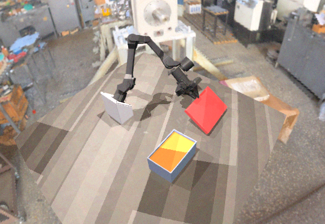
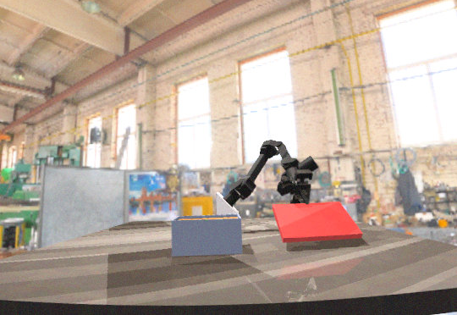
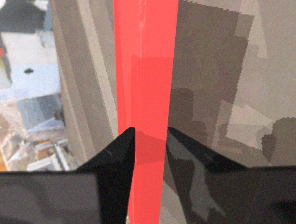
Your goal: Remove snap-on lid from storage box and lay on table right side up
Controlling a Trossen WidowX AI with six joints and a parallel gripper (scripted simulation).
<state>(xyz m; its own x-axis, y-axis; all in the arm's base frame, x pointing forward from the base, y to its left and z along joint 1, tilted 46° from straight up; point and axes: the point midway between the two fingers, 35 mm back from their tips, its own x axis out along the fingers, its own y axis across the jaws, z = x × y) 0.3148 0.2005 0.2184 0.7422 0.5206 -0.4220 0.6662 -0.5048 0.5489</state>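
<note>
The flat red lid lies 70 mm ahead of my gripper tip and 40 mm below it. Also, from my gripper tip: storage box 340 mm to the right, 100 mm ahead, 60 mm below.
</note>
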